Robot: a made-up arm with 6 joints.
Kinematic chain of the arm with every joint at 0, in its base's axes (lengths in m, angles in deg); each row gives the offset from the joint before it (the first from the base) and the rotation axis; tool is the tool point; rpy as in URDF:
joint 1: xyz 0 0 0.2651 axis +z
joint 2: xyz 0 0 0 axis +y
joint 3: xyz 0.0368 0 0.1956 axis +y
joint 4: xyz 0.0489 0 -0.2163 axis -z
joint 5: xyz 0 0 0 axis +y
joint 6: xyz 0.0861 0 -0.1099 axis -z
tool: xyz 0 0 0 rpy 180 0 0
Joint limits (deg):
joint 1: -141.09..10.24
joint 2: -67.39..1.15
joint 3: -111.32..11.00
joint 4: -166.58..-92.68
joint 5: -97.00..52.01
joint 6: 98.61..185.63
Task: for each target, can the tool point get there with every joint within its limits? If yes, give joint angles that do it. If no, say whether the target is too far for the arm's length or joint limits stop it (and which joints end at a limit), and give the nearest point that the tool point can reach.
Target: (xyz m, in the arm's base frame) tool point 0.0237 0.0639 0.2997
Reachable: yes | joints -42.22 -14.94 -2.25 -149.51 -78.67 107.06
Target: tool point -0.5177 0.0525 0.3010
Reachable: no: joint limits stop it (at a limit: joint 1, joint 2, joint 4, joint 5) | nearest point -0.3018 -0.2005 0.3054 | short by 0.333 m
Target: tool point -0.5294 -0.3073 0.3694
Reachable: no: too far | nearest point -0.3248 -0.2253 0.4032 | short by 0.223 m
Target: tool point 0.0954 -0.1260 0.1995
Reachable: yes | joints -87.06 -30.18 -4.05 -107.62 -3.80 137.99
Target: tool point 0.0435 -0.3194 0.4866
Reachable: yes | joints -85.17 -20.53 -67.04 -117.12 30.46 106.90
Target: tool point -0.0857 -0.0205 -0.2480
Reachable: no: joint limits stop it (at a limit: joint 1, joint 2) | nearest point -0.0539 -0.0296 0.0995 | short by 0.349 m
